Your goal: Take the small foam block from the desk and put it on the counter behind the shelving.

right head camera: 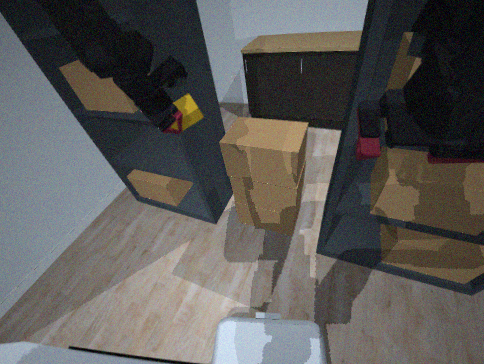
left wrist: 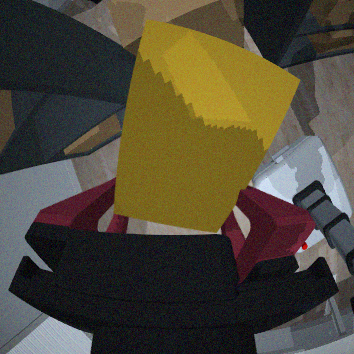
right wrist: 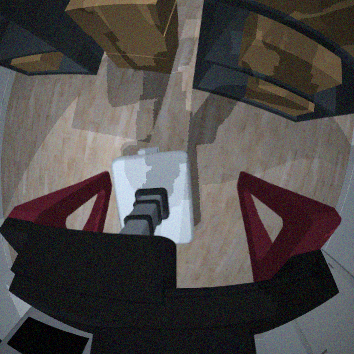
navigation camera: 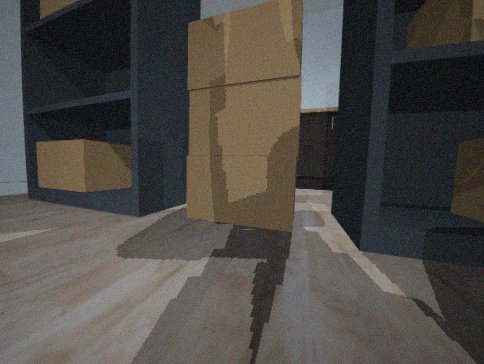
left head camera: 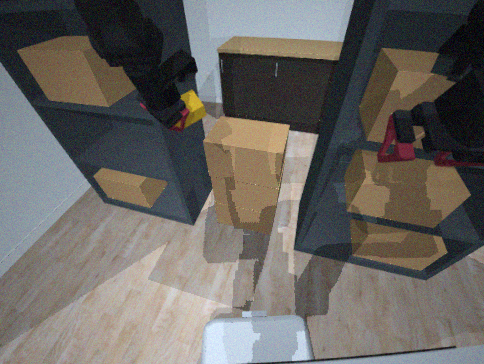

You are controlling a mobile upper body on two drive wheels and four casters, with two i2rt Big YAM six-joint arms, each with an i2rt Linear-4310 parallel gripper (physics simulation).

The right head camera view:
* my left gripper: 173,126
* my right gripper: 392,157
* counter: 305,77
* stack of cardboard boxes: 265,160
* dark shelving unit: 128,141
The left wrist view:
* my left gripper: 173,177
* yellow foam block: 201,112
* dark shelving unit: 69,77
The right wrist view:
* my right gripper: 173,178
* dark shelving unit: 216,71
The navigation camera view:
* counter: 318,126
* stack of cardboard boxes: 244,79
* dark shelving unit: 402,112
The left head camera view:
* my left gripper: 173,123
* my right gripper: 407,160
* counter: 287,81
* stack of cardboard boxes: 245,158
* dark shelving unit: 323,229
